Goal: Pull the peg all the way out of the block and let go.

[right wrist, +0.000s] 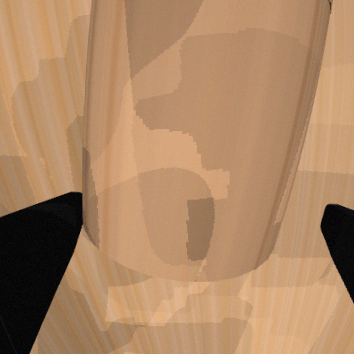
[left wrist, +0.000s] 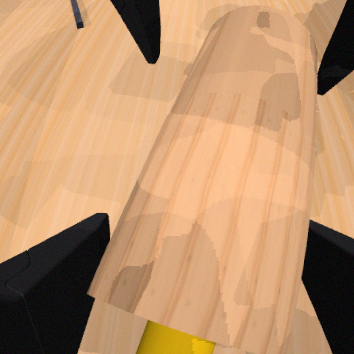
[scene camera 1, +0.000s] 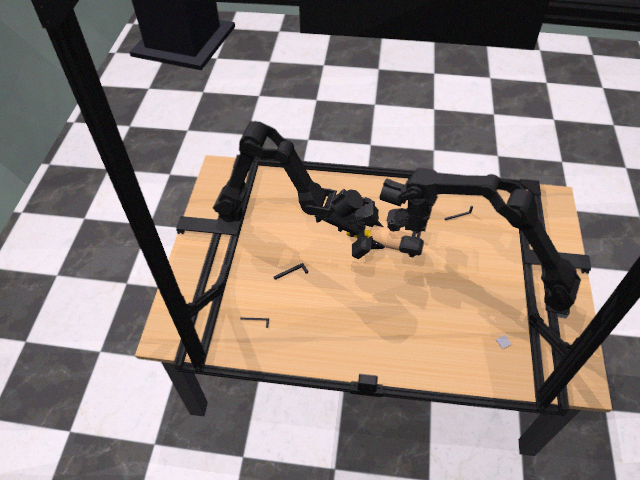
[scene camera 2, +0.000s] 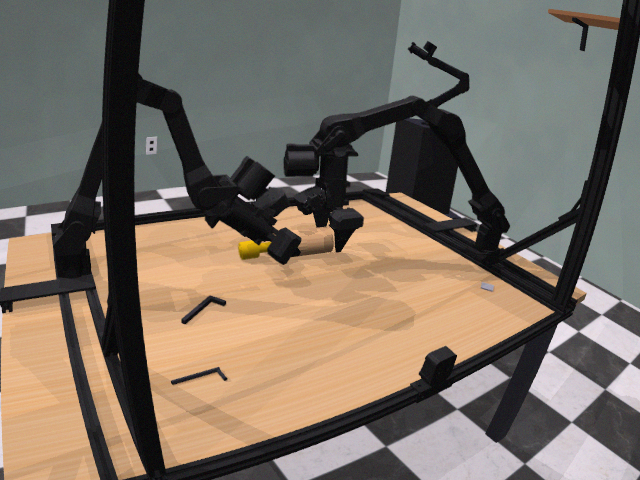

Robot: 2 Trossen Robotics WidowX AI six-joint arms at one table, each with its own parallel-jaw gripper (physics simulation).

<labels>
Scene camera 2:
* my left gripper
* my right gripper
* round wooden block
</labels>
